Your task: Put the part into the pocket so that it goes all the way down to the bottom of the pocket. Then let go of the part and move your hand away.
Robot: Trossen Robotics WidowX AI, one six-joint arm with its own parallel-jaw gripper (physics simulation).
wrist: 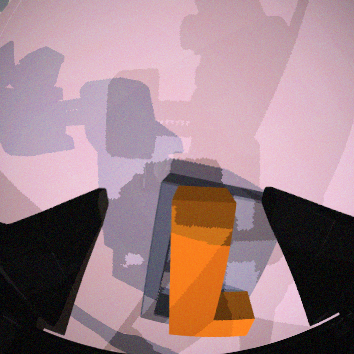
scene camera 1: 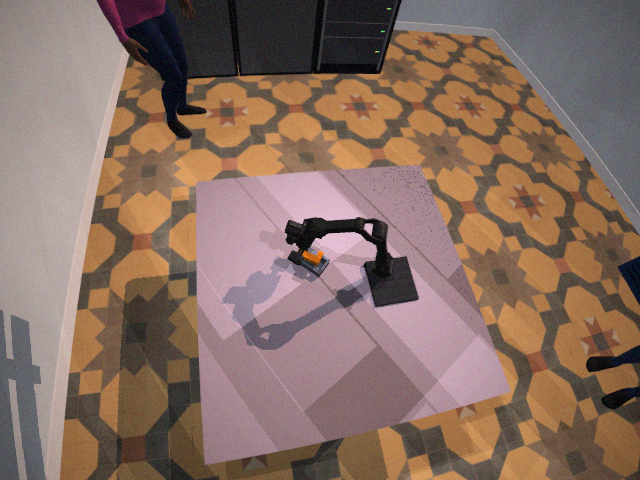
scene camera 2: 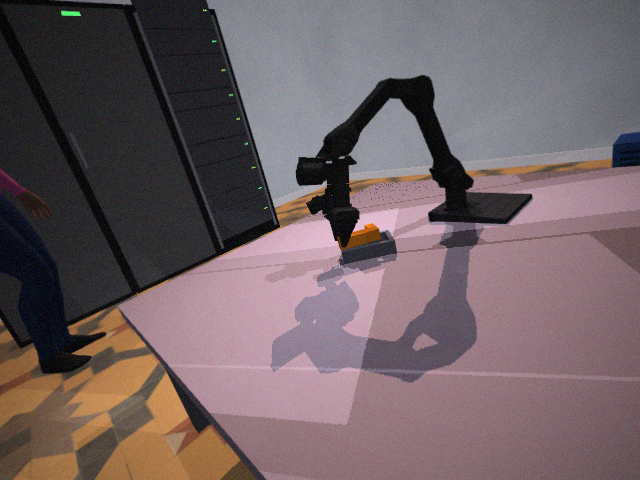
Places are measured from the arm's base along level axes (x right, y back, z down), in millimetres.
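Where they show: gripper, between the fingertips: (wrist: 186, 195) (scene camera 1: 297, 253) (scene camera 2: 340, 244); arm's base, origin of its link: (scene camera 1: 381, 270) (scene camera 2: 456, 206).
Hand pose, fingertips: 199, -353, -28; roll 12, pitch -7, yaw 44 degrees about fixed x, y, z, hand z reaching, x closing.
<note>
Each offset is from my fingertips to the top centre of the thing, as dx, dy, dz. Level surfaces: height alone.
The orange L-shaped part {-22, +54, -14} (scene camera 1: 313, 256) (scene camera 2: 366, 236) (wrist: 200, 270) is on the grey block with the pocket {-40, +62, +16} (scene camera 1: 321, 268) (scene camera 2: 369, 251) (wrist: 154, 260). Much of the part stands above the block's rim. In the wrist view its long arm is slightly turned from the block's left wall, and a dark gap of the pocket shows along its left side. The part's underside is hidden. My gripper (scene camera 1: 299, 252) (scene camera 2: 342, 240) (wrist: 186, 195) is open and low over the block, with one finger on each side of the part's far end and space between each finger and the part.
The block stands on the pink table top {dz +52} (scene camera 1: 336, 372) (scene camera 2: 268, 439). The arm's black base plate (scene camera 1: 395, 289) (scene camera 2: 498, 205) is on the right. Dark cabinets (scene camera 1: 276, 36) (scene camera 2: 98, 144) and a person (scene camera 1: 173, 72) (scene camera 2: 36, 279) are beyond the table.
</note>
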